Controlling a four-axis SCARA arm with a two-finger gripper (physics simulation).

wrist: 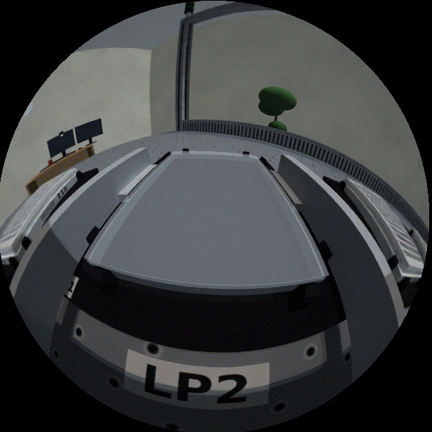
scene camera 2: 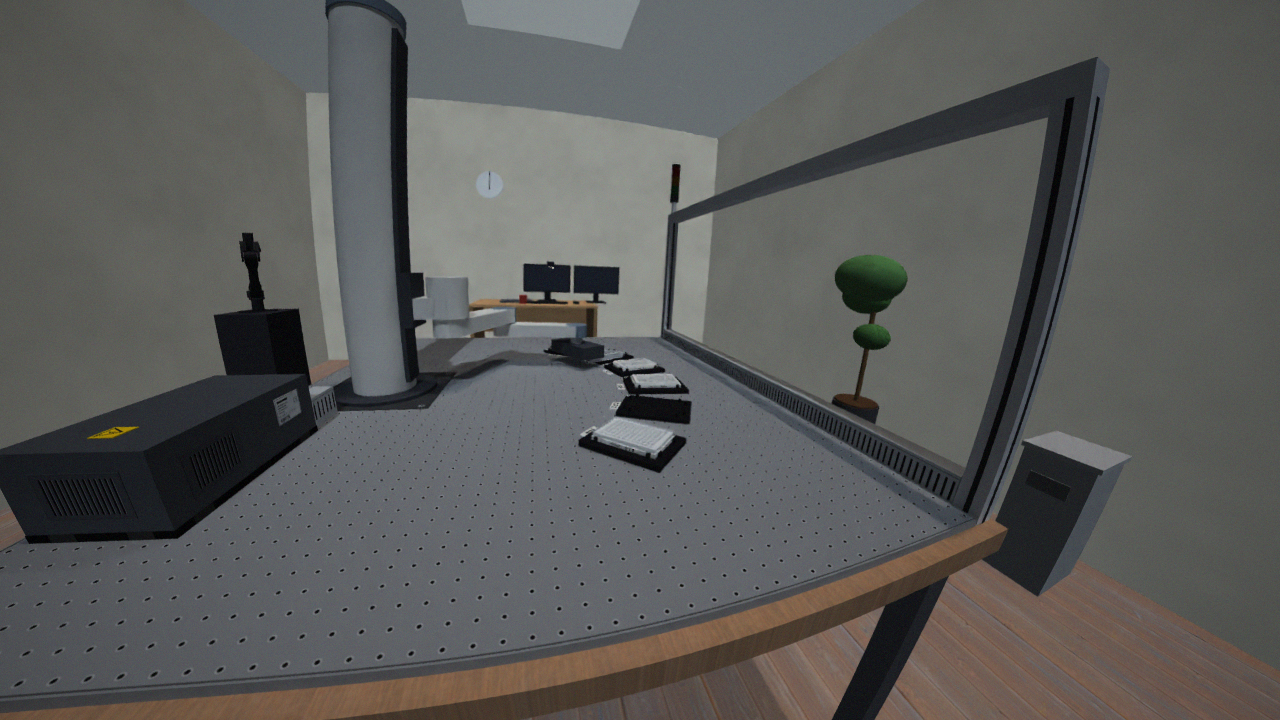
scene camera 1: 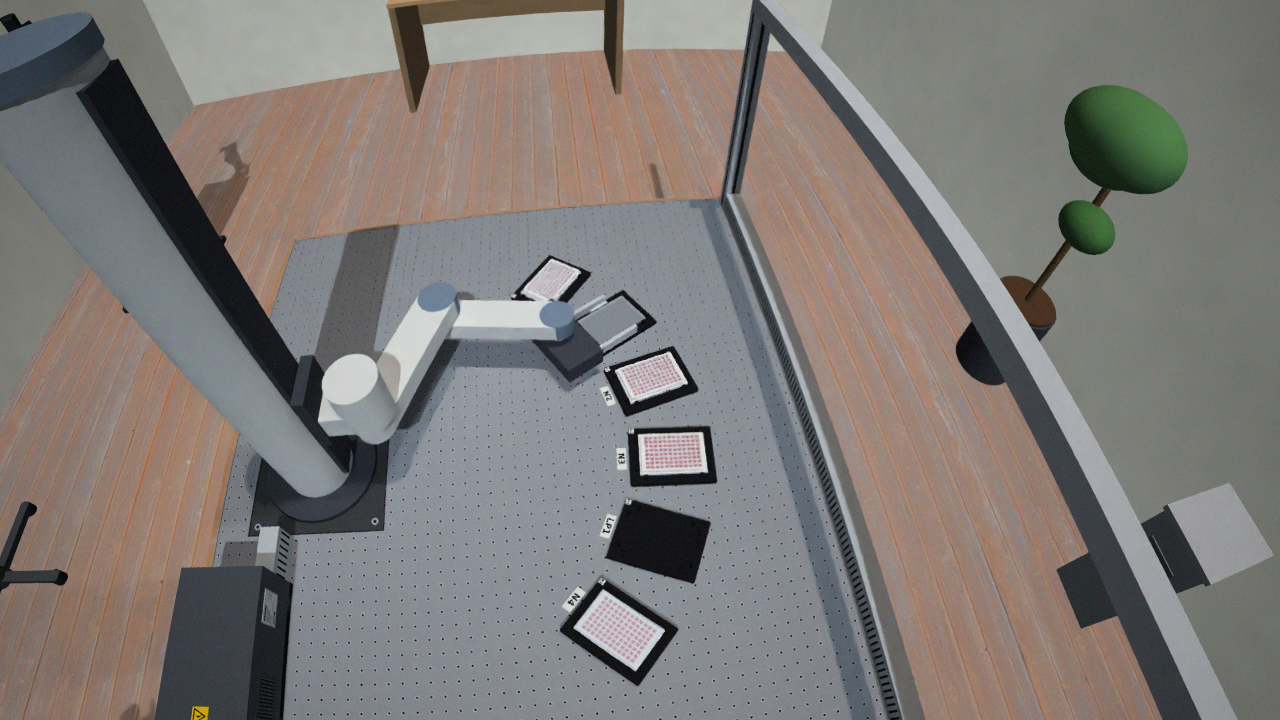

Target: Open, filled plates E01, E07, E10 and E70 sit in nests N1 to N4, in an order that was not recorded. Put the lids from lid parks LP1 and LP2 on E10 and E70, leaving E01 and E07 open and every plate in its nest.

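Frame: origin at the arm's base, x ahead, y left, z up, level; centimetres.
Seen in the pictures: gripper, fingertip midpoint: (scene camera 2: 611,351) (scene camera 1: 620,312); arm's base, origin of the base link: (scene camera 2: 387,393) (scene camera 1: 323,468).
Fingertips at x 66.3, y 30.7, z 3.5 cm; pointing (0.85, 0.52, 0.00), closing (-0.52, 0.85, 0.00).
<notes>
Pixels of each thing's top centre, then the offset from my fingertips to it. "spot": a spot on its surface instead.
- lid park LP2, surface spot: (scene camera 1: 645,319) spot: dy -1.8, dx +5.5, dz -0.9 cm
- grey lid, middle of its top: (scene camera 1: 611,319) dy -1.3, dx -2.1, dz -0.4 cm
- Lid park LP1, middle of its top: (scene camera 1: 660,537) (scene camera 2: 656,402) dy -52.6, dx +0.0, dz -0.2 cm
- N1 plate, middle of its top: (scene camera 1: 550,279) dy +11.8, dx -14.9, dz +0.4 cm
- N2 plate, middle of its top: (scene camera 1: 651,374) (scene camera 2: 634,362) dy -17.7, dx +4.1, dz +0.4 cm
- N3 plate, middle of its top: (scene camera 1: 672,451) (scene camera 2: 655,378) dy -35.9, dx +5.3, dz +0.4 cm
- N4 plate, middle of its top: (scene camera 1: 619,628) (scene camera 2: 633,431) dy -68.3, dx -9.5, dz +0.6 cm
My gripper (scene camera 1: 605,322) (wrist: 213,157) is low at lid park LP2 (scene camera 1: 646,319) (wrist: 210,325), its finger pads against both long sides of the grey lid (scene camera 1: 613,320) (wrist: 210,225), shut on it. The lid looks level at the park. Lid park LP1 (scene camera 1: 657,540) (scene camera 2: 654,409) holds no lid. The N1 plate (scene camera 1: 550,280) (wrist: 35,215) reads E10 in the wrist view. The N2 plate (scene camera 1: 651,376) (scene camera 2: 634,365) (wrist: 390,225), N3 plate (scene camera 1: 672,452) (scene camera 2: 656,382) and N4 plate (scene camera 1: 619,626) (scene camera 2: 633,436) sit in their nests, names unreadable. N1 and N4 look paler; I cannot tell which plate bears a lid.
The nests and parks form an arc around the arm's column (scene camera 1: 179,259) (scene camera 2: 366,197). A dark control box (scene camera 1: 223,635) (scene camera 2: 161,447) stands near the column. A framed screen (scene camera 1: 733,116) (scene camera 2: 1056,223) runs along the table's far side. N1 and N2 flank LP2 closely.
</notes>
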